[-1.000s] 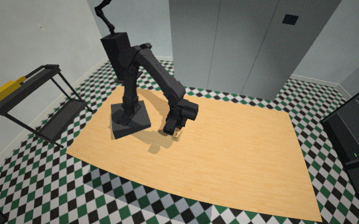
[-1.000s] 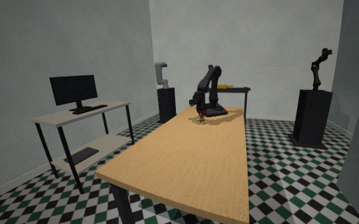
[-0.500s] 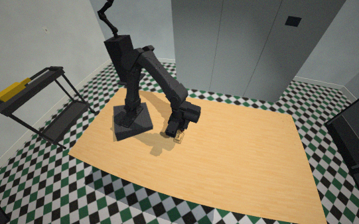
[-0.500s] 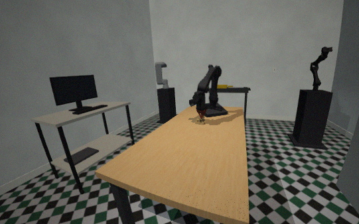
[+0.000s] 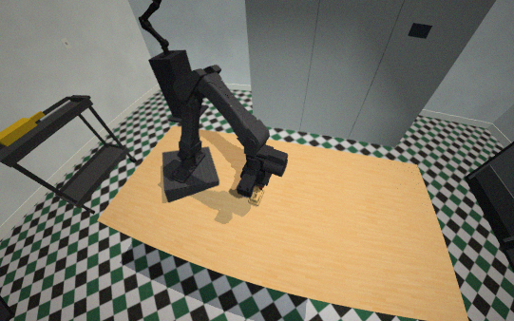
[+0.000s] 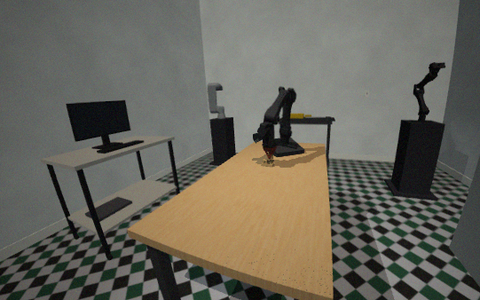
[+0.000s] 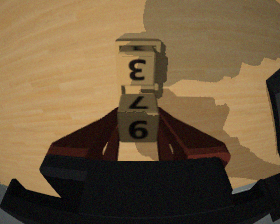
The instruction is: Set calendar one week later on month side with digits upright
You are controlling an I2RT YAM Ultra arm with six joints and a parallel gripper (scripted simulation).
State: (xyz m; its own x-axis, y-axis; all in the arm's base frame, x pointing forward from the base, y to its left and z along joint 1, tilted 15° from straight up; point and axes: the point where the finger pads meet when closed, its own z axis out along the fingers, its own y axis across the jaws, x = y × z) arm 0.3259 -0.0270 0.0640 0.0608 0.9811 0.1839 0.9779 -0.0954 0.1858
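My hand is right at the wooden cube. From my hand the other things lie so: wooden tray (50 mm below, 20 mm to the right).
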